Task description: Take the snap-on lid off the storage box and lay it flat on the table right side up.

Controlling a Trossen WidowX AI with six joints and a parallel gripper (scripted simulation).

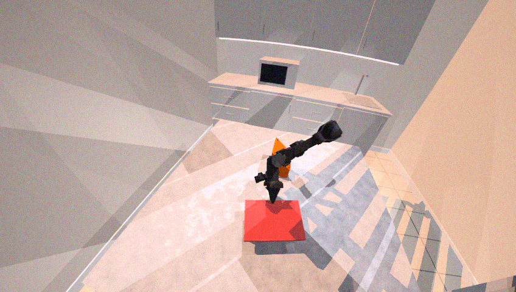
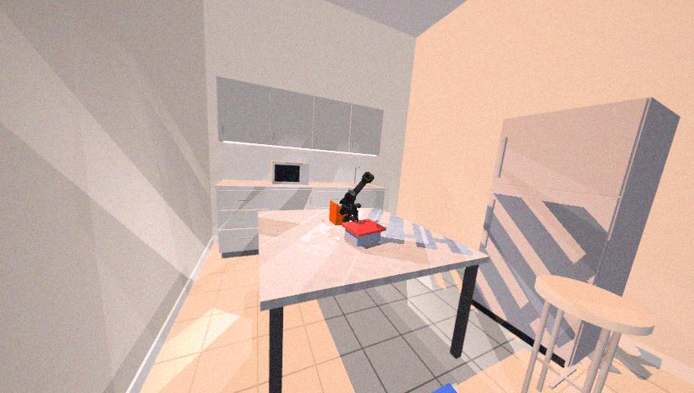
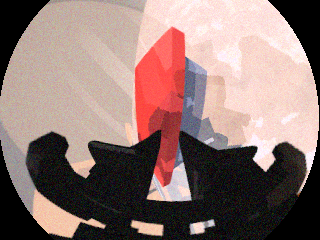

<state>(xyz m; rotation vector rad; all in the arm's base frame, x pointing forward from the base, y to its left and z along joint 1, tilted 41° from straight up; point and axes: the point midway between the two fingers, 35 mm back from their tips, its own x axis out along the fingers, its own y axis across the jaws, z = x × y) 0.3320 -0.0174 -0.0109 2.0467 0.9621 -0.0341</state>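
The red lid lies 70 mm ahead of my gripper tip and 20 mm to the left of it. From my gripper tip the other things lie so: storage box (70 mm ahead, 50 mm below, 20 mm to the left).
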